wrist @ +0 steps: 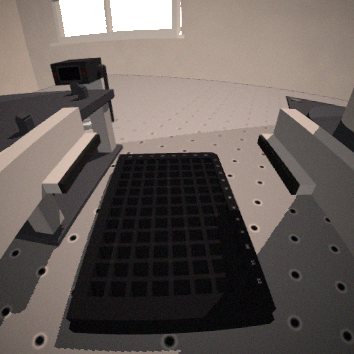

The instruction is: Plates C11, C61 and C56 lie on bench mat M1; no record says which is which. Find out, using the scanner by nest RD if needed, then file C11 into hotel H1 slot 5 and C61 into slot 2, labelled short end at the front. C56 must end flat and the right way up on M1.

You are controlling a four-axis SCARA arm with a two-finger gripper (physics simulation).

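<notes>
A black gridded plate lies flat and open-well side up in the middle of the wrist view, with small numbers along its right edge. No barcode label shows on the faces in view, and I cannot tell which plate it is. My gripper is open and empty, with one finger at the left and one at the right. The fingers are above the plate, with a gap on each side, and do not touch it. Hotel H1 does not show for certain.
A black box-shaped device with a dark front window, possibly the scanner, stands at the back left beyond a dark raised shelf on light posts. A dark base plate lies under the shelf. A dark flat piece and a pale column stand at the right edge.
</notes>
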